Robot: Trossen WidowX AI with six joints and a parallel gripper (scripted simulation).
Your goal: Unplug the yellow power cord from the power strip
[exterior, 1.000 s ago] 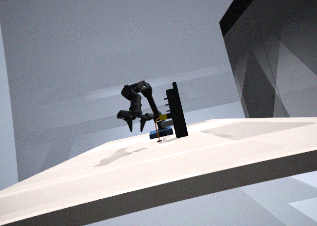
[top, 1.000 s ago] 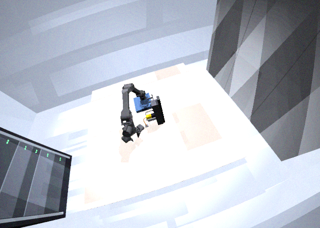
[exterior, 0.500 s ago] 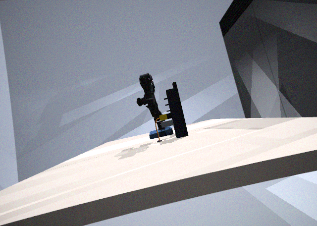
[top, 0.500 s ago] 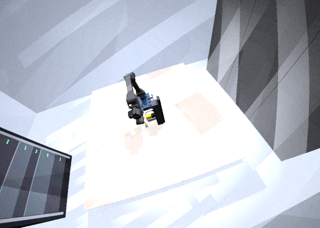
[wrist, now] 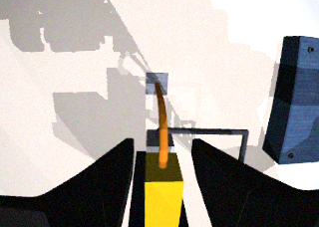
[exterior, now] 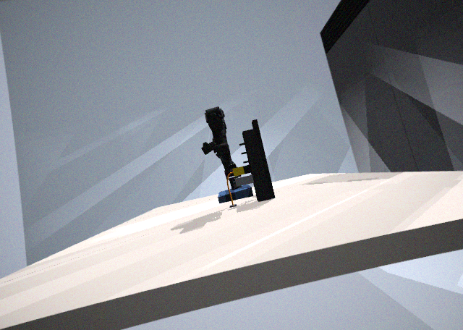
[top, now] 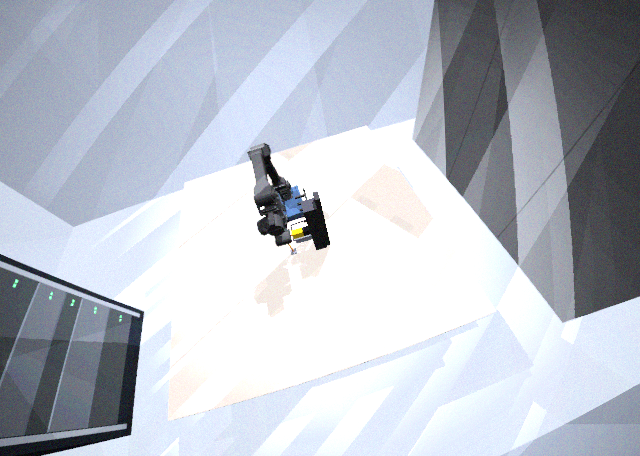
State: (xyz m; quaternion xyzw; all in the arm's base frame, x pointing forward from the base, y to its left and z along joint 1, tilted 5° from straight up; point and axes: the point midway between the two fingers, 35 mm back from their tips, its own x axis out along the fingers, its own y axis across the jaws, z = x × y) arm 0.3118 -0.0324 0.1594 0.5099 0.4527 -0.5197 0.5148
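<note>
My gripper tip is 70 mm to the right of the yellow plug and 10 mm above it.
</note>
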